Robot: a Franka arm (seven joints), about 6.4 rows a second.
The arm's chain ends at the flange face. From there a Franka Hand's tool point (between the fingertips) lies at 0.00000 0.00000 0.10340 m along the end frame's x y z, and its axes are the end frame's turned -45 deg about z.
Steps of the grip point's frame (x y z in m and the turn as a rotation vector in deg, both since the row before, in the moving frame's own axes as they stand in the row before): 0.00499, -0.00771, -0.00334, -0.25, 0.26, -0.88; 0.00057, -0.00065, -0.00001, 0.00, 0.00, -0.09; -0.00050, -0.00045, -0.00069, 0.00, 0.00, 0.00; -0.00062, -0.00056, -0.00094, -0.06, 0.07, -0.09; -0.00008, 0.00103, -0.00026, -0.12, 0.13, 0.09; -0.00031, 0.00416, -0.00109, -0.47, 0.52, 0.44; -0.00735, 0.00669, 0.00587, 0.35, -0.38, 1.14; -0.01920, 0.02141, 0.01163, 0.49, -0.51, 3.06; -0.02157, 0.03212, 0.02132, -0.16, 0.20, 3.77
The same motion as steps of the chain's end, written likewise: -0.00257, -0.00896, -0.00334, 0.01, 0.36, -0.88; -0.00006, -0.00086, -0.00001, 0.00, 0.00, -0.09; -0.00067, 0.00004, -0.00069, 0.00, 0.00, 0.00; -0.00100, 0.00006, -0.00094, 0.01, 0.09, -0.09; 0.00035, 0.00080, -0.00026, 0.01, 0.18, 0.09; 0.00146, 0.00322, -0.00108, 0.04, 0.70, 0.44; 0.00047, 0.00990, 0.00587, -0.02, -0.52, 1.14; 0.00284, 0.02872, 0.01164, -0.01, -0.71, 3.06; 0.00700, 0.03800, 0.02132, 0.03, 0.25, 3.77
